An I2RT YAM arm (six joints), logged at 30 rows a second.
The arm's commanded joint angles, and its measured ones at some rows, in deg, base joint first. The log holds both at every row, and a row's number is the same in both.
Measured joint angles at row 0: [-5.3, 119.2, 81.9, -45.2, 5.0, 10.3]
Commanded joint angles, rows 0 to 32: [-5.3, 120.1, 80.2, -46.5, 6.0, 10.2]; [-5.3, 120.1, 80.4, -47.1, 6.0, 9.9]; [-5.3, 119.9, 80.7, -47.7, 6.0, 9.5]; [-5.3, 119.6, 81.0, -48.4, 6.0, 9.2]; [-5.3, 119.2, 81.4, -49.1, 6.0, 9.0]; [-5.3, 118.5, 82.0, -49.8, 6.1, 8.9]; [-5.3, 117.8, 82.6, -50.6, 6.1, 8.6]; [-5.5, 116.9, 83.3, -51.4, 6.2, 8.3]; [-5.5, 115.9, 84.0, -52.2, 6.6, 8.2]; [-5.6, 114.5, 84.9, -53.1, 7.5, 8.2]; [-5.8, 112.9, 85.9, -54.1, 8.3, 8.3]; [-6.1, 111.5, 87.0, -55.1, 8.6, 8.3]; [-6.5, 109.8, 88.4, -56.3, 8.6, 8.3]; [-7.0, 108.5, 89.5, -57.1, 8.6, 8.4]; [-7.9, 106.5, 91.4, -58.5, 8.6, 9.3]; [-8.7, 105.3, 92.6, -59.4, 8.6, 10.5]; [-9.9, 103.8, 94.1, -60.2, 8.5, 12.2]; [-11.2, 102.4, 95.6, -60.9, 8.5, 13.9]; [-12.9, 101.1, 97.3, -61.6, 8.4, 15.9]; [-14.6, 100.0, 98.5, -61.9, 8.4, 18.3]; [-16.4, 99.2, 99.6, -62.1, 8.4, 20.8]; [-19.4, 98.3, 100.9, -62.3, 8.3, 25.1]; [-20.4, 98.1, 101.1, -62.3, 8.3, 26.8]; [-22.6, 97.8, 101.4, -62.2, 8.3, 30.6]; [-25.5, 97.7, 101.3, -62.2, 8.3, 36.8]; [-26.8, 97.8, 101.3, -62.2, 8.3, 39.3]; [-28.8, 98.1, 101.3, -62.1, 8.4, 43.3]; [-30.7, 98.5, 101.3, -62.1, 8.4, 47.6]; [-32.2, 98.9, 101.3, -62.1, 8.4, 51.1]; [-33.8, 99.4, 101.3, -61.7, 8.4, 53.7]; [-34.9, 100.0, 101.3, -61.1, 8.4, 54.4]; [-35.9, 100.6, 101.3, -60.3, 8.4, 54.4]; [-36.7, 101.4, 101.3, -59.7, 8.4, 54.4]
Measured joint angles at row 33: [-35.2, 99.7, 101.5, -60.6, 8.6, 45.7]
